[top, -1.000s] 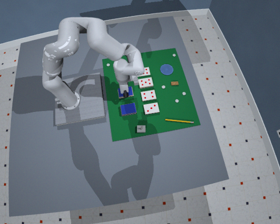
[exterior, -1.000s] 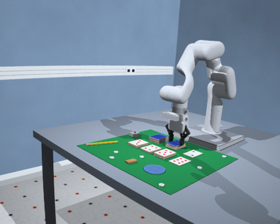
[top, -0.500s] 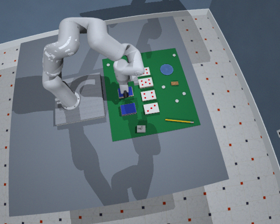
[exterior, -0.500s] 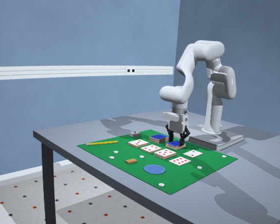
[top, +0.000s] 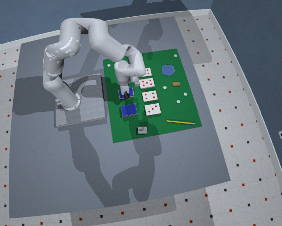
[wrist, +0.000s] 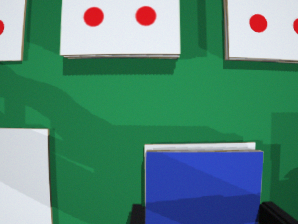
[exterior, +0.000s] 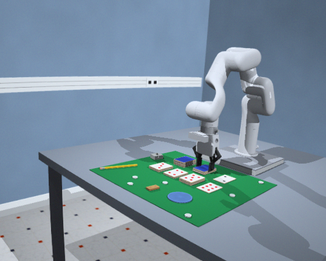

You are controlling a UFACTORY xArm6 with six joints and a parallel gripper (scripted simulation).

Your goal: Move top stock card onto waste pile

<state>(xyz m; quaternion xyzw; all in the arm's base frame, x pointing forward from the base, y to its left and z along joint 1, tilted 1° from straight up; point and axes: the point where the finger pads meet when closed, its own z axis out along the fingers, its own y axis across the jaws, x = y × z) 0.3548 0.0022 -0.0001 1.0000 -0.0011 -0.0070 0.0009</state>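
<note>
The black-dot card lies 10 mm ahead of my hand, 120 mm to the left of it and 30 mm below it. The rest, counted from my hand: pencil 290 mm ahead, 250 mm to the right, 20 mm below; small box 60 mm ahead, 260 mm to the right, 10 mm below.
</note>
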